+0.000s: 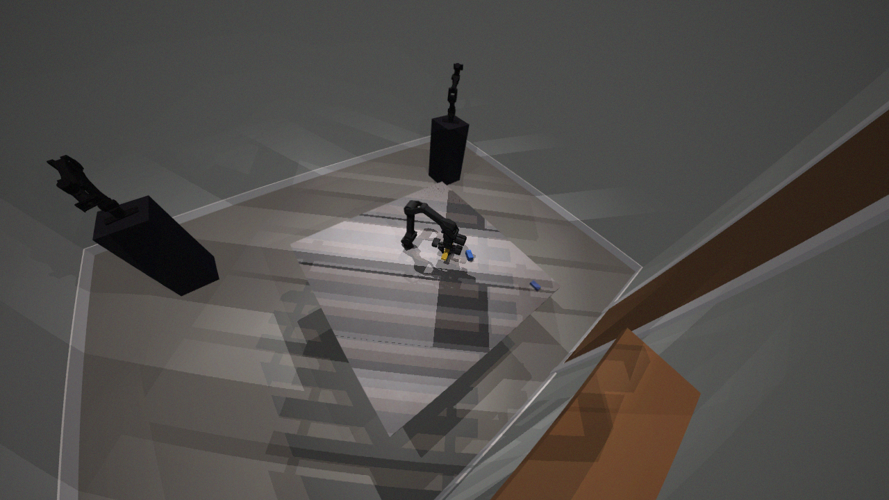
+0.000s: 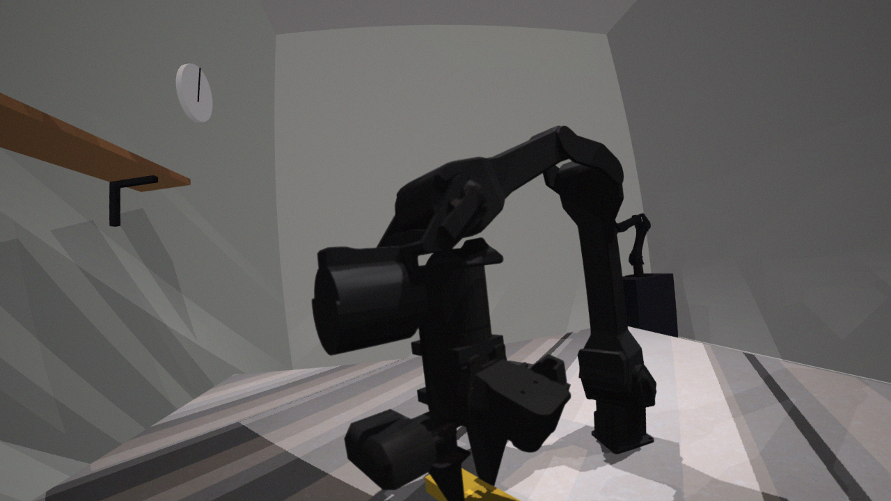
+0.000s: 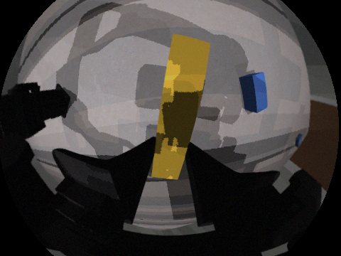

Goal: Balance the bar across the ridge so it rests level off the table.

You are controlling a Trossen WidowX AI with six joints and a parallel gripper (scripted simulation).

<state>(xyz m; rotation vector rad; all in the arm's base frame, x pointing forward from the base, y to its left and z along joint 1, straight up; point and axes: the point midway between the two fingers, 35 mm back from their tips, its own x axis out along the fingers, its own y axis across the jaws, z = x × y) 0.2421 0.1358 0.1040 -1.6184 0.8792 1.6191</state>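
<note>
Now: gripper tip 2 cm past the yellow bar and 2 cm to the right of it. Round my gripper tip: blue block (7 cm ahead, 16 cm to the left, 5 cm below).
</note>
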